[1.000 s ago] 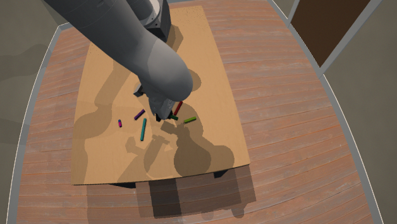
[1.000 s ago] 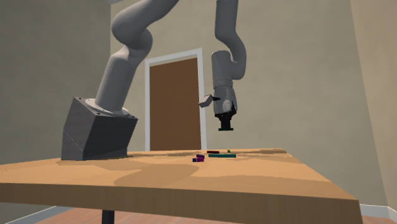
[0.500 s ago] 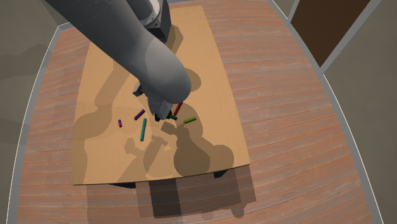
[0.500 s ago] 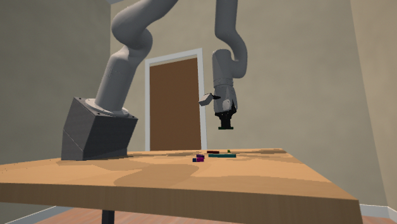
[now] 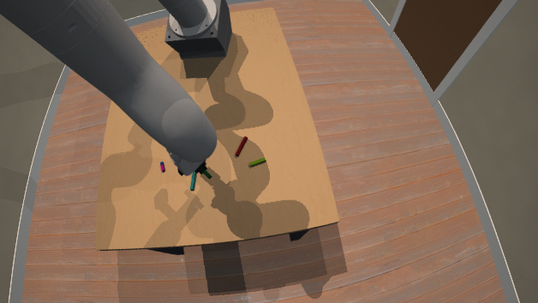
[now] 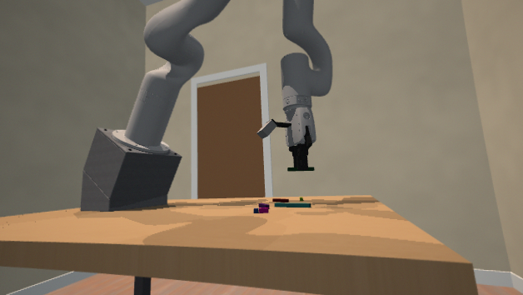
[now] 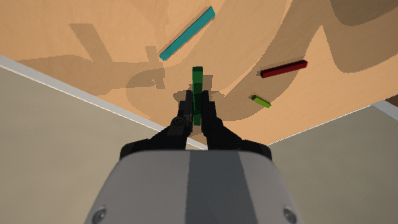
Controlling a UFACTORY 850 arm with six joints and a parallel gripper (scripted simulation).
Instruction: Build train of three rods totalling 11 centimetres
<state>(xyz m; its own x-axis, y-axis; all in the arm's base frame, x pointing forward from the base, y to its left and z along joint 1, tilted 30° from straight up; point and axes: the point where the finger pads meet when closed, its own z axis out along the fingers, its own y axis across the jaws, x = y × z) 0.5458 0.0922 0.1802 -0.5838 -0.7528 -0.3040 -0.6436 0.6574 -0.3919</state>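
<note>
Right now the magenta rod is 160 mm to the right of my hand, 110 mm below it and 40 mm behind it. From my hand the other things lie so: turquoise rod 110 mm below, 50 mm to the right, 20 mm behind; green rod 20 mm below; purple rod 110 mm below, 90 mm behind, 70 mm to the right.
</note>
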